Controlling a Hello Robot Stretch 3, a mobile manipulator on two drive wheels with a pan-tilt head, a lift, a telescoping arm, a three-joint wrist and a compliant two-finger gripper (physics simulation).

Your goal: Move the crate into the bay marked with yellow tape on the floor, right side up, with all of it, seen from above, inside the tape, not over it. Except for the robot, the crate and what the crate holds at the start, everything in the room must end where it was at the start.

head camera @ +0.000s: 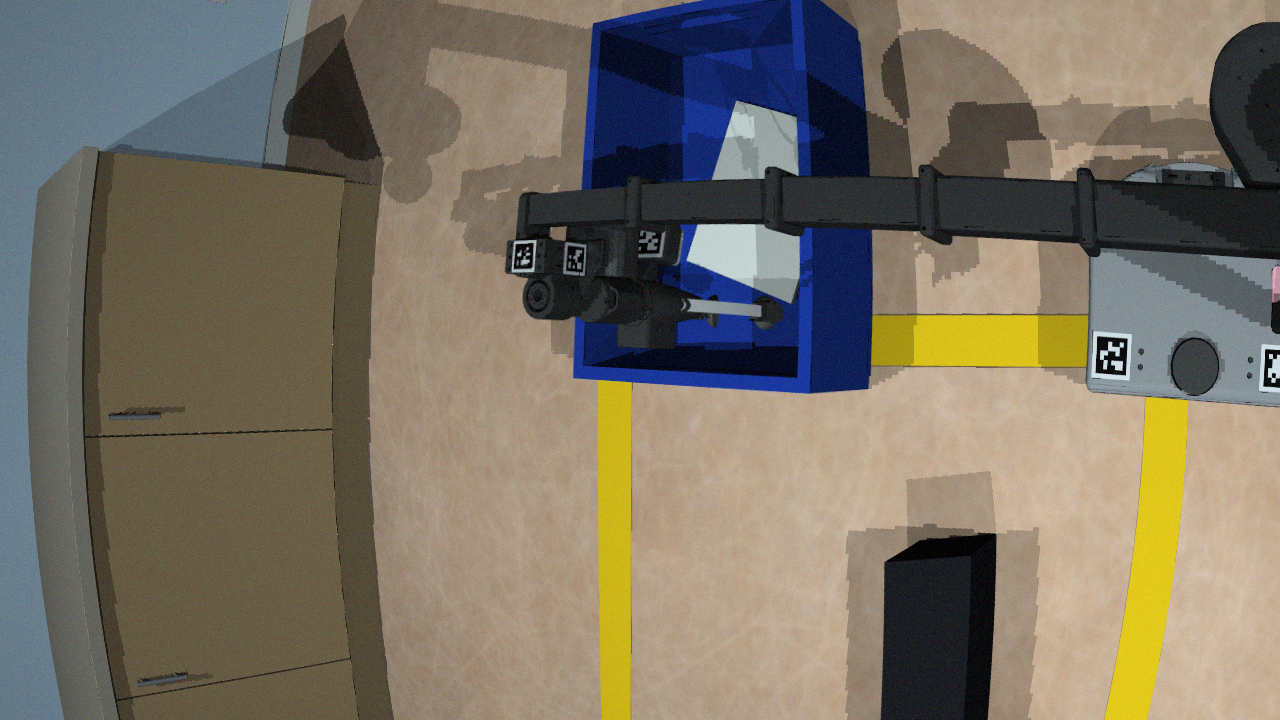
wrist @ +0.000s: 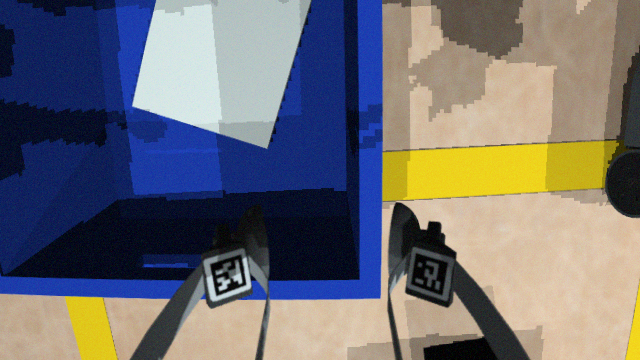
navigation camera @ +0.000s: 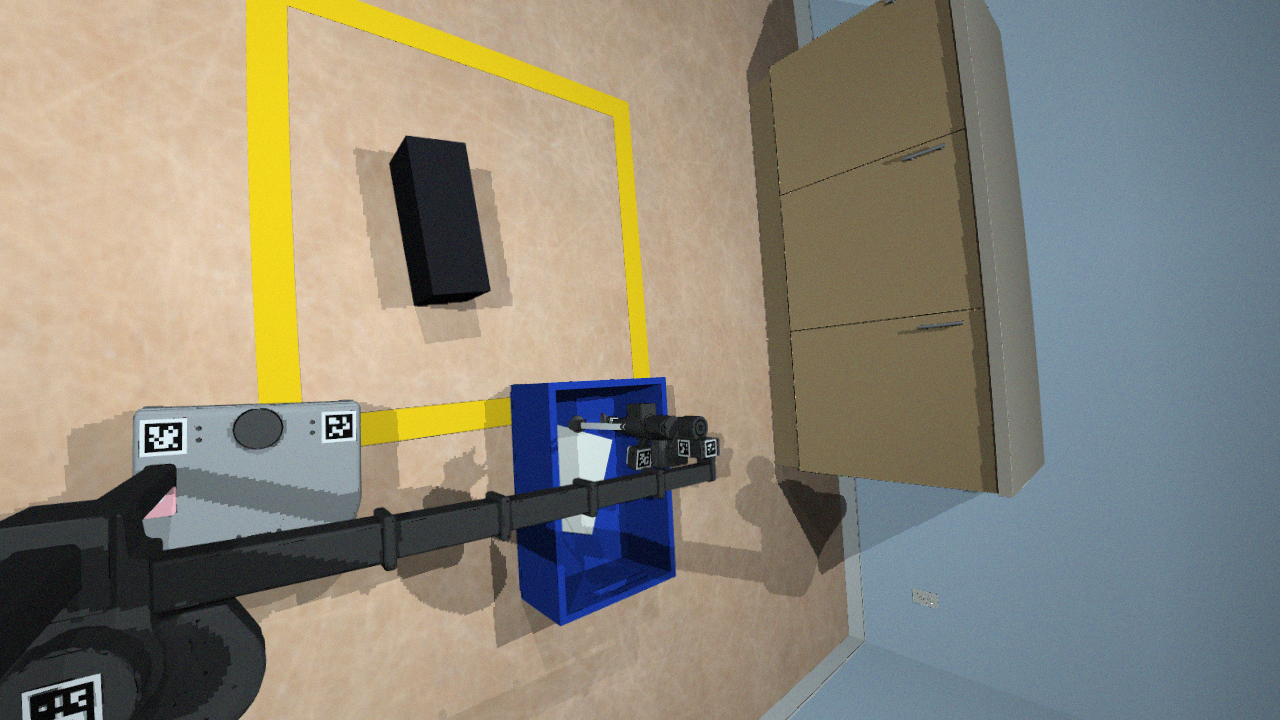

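Seen in the pictures: gripper, fingertip midpoint: [head camera: 747, 312] [navigation camera: 585, 422]; robot's base at its link origin: [head camera: 1191, 363] [navigation camera: 258, 426].
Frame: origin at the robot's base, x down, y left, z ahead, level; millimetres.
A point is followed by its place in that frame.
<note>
The blue crate [head camera: 839, 322] {x -130, y -572, z -20 mm} [navigation camera: 534, 447] {x -133, y -574, z -90 mm} [wrist: 370, 225] stands right side up, over a corner of the yellow tape [head camera: 984, 340] {x -1, y -371, z -10 mm} [navigation camera: 273, 223] {x -1, y -20, z 438 mm} [wrist: 475, 172], mostly outside the bay. A white flat-faced thing [head camera: 742, 152] {x -28, y -804, z -295 mm} [navigation camera: 586, 452] {x -28, y -806, z -139 mm} [wrist: 215, 65] lies in it. My gripper [head camera: 771, 313] {x -309, y -619, z -21 mm} [navigation camera: 577, 424] {x -309, y -619, z -21 mm} [wrist: 328, 229] {x -309, y -619, z -21 mm} is open, near the bay end of the crate. In the wrist view one finger appears over the crate's inside and the other beyond its robot-side rim. In the head view the fingers overlap, and their exact height against the rim cannot be told.
A black block [head camera: 930, 635] {x -161, y -355, z 405 mm} [navigation camera: 447, 223] {x -161, y -346, z 452 mm} [wrist: 457, 350] is within the tape outline. My base [head camera: 1118, 286] {x -160, y -123, z -92 mm} [navigation camera: 322, 483] {x -160, y -101, z -110 mm} covers another tape corner. My arm [head camera: 850, 201] {x -666, y -319, z -102 mm} [navigation camera: 447, 528] {x -669, y -177, z -102 mm} reaches across the crate. A brown cabinet [head camera: 214, 295] {x -515, y -1798, z -28 mm} [navigation camera: 881, 241] {x -561, y -1779, z 566 mm} stands beyond the crate by the wall.
</note>
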